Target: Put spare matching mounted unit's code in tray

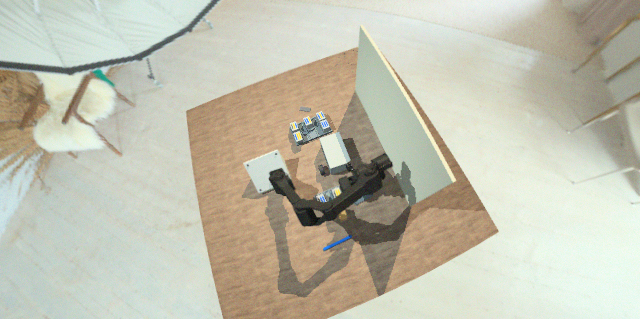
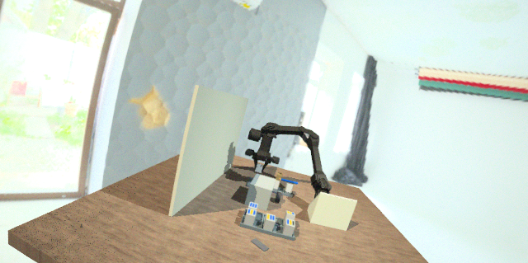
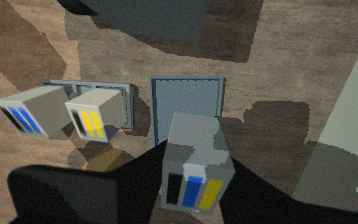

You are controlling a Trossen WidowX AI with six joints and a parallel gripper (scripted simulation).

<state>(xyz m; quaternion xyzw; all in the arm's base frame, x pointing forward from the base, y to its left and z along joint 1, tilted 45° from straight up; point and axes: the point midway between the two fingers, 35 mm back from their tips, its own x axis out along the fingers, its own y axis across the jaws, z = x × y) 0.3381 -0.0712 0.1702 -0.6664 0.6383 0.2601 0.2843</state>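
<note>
Right now the blue-grey tray is 80 mm below my gripper tip and 10 mm behind it. Also, from my gripper tip: grey rack 150 mm behind, 70 mm below, 10 mm to the left; pale boxy unit 190 mm to the left, 50 mm behind, 30 mm below; blue marker pen 200 mm to the right, 180 mm behind, 70 mm below.
</note>
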